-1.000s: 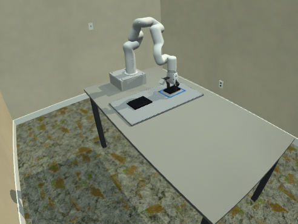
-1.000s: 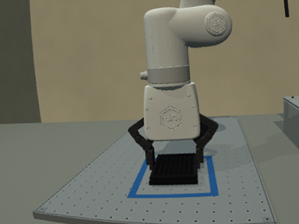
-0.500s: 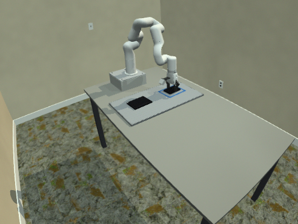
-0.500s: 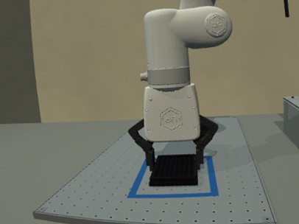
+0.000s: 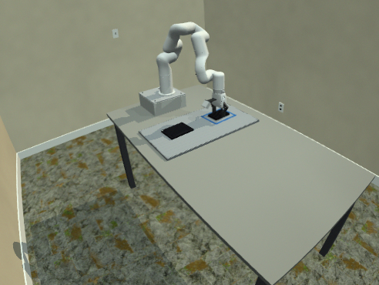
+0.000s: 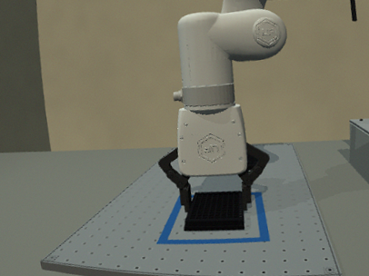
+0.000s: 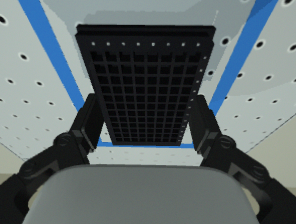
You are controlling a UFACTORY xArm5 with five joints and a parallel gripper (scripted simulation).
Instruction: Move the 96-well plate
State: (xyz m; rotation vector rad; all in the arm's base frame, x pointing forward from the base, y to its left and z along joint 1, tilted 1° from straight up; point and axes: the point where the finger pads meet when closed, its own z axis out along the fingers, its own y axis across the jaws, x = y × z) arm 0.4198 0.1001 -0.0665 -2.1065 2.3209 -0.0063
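The black 96-well plate is 1 cm below my hand. Round my hand: black plate nest (6 cm behind, 32 cm to the right, 2 cm below).
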